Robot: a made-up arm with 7 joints. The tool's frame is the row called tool. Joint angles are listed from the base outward.
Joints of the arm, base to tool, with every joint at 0 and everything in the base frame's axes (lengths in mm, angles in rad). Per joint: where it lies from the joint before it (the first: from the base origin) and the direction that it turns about. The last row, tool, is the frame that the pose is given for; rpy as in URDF.
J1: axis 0 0 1 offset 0.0 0.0 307.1
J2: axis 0 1 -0.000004 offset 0.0 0.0 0.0
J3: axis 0 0 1 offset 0.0 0.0 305.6
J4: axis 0 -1 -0.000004 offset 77.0 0.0 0.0
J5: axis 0 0.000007 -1 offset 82.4 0.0 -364.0
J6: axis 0 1 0.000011 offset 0.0 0.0 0.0
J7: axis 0 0.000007 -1 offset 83.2 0.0 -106.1
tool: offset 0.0 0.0 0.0 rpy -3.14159 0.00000 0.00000
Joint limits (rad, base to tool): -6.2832..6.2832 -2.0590..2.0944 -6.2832..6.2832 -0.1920..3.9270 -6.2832..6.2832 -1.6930..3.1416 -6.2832..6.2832
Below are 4 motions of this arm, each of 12 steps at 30 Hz.
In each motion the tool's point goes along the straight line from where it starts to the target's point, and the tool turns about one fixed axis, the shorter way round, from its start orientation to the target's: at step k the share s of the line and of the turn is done. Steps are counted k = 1, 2, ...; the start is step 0. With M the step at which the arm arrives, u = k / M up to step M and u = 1 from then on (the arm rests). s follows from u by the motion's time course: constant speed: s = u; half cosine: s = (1 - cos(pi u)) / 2; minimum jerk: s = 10 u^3 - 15 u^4 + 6 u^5.
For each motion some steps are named. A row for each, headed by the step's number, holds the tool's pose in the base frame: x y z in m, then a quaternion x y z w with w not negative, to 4 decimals.
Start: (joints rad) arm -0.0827 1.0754 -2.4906 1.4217 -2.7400 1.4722 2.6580
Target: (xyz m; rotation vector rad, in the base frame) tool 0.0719 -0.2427 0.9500 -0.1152 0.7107 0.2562
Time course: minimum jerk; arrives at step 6
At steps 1, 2, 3, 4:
1: 0.1109 -0.3136 0.9109 -0.0371 0.3196 0.0810 0.9434
2: 0.1038 -0.3008 0.9180 -0.0405 0.3246 0.0890 0.9408
3: 0.0921 -0.2795 0.9297 -0.0463 0.3328 0.1022 0.9363
4: 0.0804 -0.2581 0.9415 -0.0521 0.3409 0.1155 0.9315

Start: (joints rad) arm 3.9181 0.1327 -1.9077 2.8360 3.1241 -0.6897 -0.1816
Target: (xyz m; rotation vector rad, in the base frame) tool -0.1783 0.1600 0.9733 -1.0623 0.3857 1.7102
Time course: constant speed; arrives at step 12
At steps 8, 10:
8: -0.1736 0.1593 0.9747 -0.4389 0.1611 0.7022 0.5370
10: -0.1760 0.1597 0.9740 -0.4409 0.1610 0.7077 0.5281

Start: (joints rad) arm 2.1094 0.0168 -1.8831 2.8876 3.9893 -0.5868 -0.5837
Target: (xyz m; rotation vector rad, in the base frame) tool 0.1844 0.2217 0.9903 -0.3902 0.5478 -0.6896
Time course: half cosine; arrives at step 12
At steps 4, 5, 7, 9, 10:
4: 0.1580 0.1636 1.0011 -0.2164 0.3105 0.1033 0.9198
5: 0.1622 0.1730 0.9993 -0.2145 0.3069 0.0325 0.9267
7: 0.1713 0.1930 0.9956 -0.2069 0.2939 -0.1196 0.9255
9: 0.1792 0.2104 0.9924 -0.1964 0.2771 -0.2492 0.9070
10: 0.1820 0.2165 0.9913 -0.1918 0.2699 -0.2942 0.8965

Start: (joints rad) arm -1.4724 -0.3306 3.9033 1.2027 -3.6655 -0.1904 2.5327
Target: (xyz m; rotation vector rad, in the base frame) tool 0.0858 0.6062 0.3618 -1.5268 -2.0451 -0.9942
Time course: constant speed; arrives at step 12
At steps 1, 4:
1: -0.3098 0.4043 0.3133 0.0584 -0.9169 -0.2835 0.2748
4: -0.2019 0.4594 0.3266 -0.1153 -0.9033 -0.3170 0.2651

